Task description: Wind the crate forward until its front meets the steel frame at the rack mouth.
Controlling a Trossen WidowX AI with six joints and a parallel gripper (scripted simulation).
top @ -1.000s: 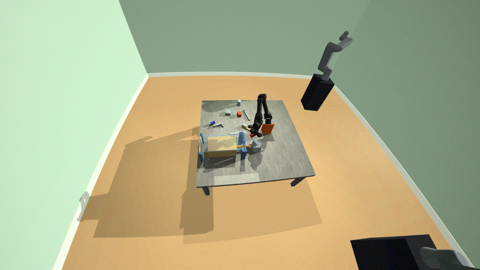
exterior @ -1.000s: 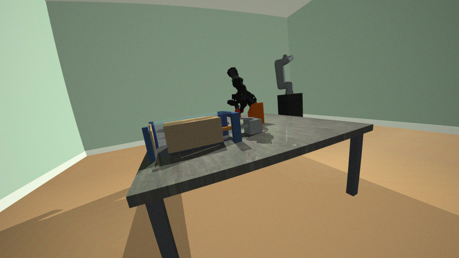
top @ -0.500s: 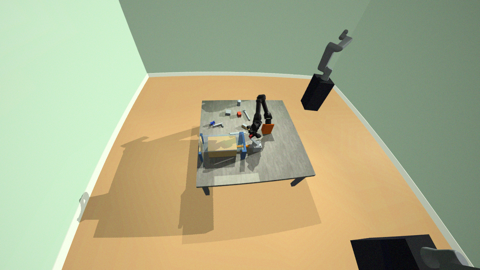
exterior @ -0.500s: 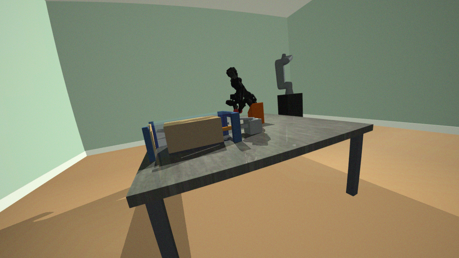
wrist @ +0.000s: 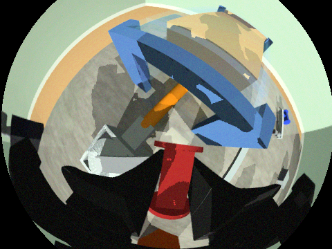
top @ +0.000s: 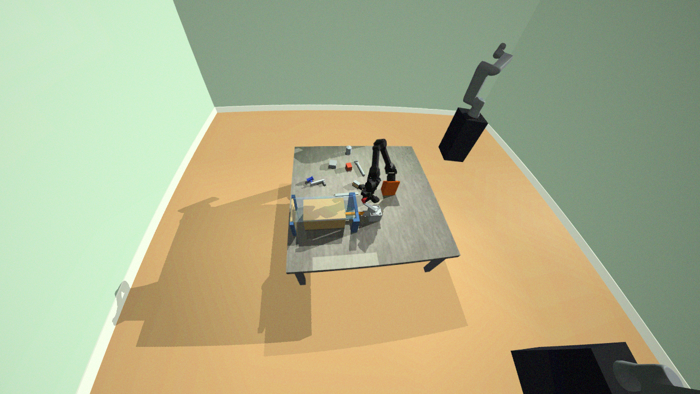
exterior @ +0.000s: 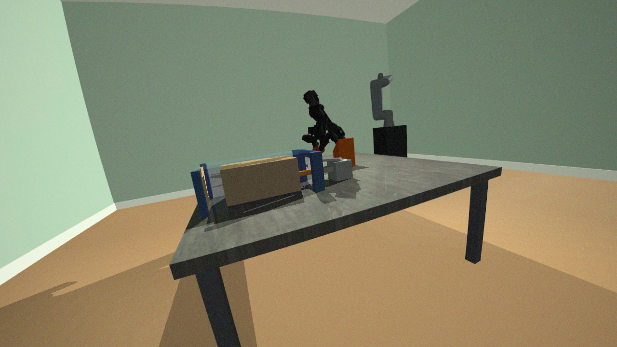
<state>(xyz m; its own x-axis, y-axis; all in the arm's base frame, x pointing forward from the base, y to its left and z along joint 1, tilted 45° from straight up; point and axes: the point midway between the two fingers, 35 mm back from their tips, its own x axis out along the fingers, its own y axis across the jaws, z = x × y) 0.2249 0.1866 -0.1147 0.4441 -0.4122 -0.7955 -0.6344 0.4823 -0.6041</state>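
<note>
The grey winch is 11 cm behind my gripper tip, 4 cm to the left of it and 10 cm below it. Also, from my gripper tip: tan-handled tool: 25 cm to the right, 11 cm below; then red knob: 1 cm behind, 1 cm to the right; then grey bar: 13 cm ahead, 16 cm to the right, 13 cm below.
</note>
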